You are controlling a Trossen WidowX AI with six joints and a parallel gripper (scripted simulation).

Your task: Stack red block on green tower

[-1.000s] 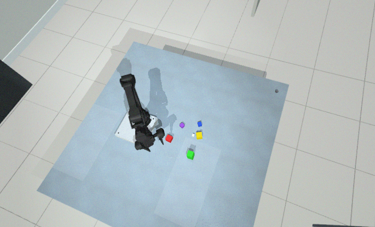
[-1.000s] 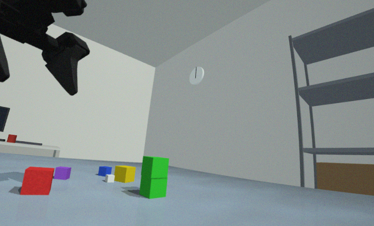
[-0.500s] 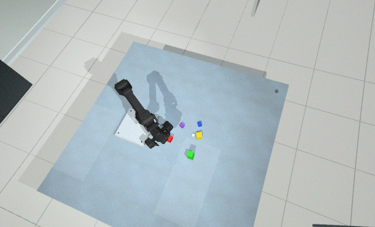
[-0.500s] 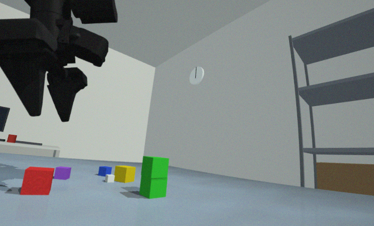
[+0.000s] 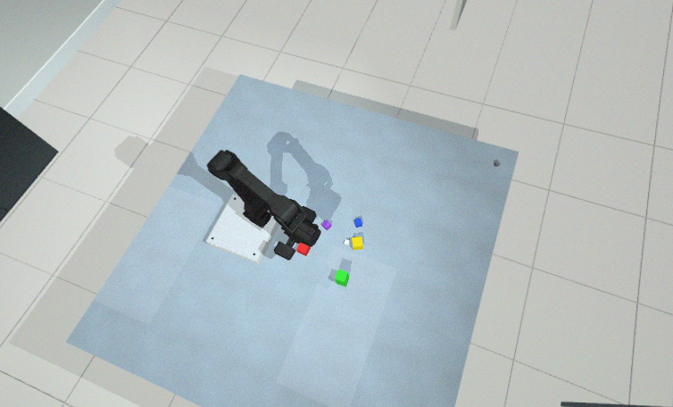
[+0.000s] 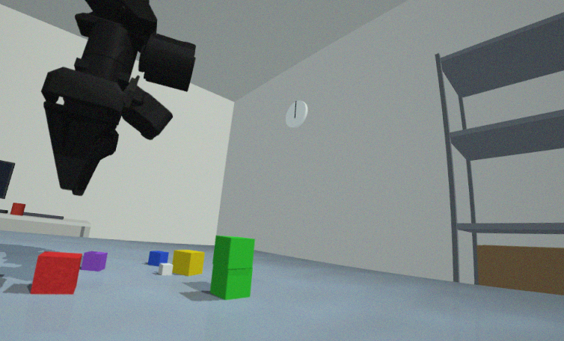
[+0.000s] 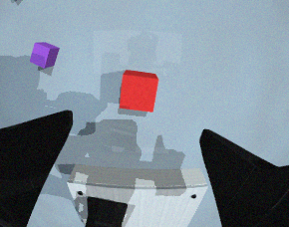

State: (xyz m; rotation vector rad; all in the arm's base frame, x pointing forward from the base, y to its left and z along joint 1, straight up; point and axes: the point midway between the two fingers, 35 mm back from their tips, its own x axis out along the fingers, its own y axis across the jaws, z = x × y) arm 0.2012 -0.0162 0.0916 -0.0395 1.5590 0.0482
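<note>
The red block is 8 cm below my gripper tip. Also, from my gripper tip: small white block 13 cm ahead, 11 cm to the left, 9 cm below; yellow block 17 cm ahead, 12 cm to the left, 8 cm below; purple block 3 cm ahead, 13 cm to the left, 9 cm below.
</note>
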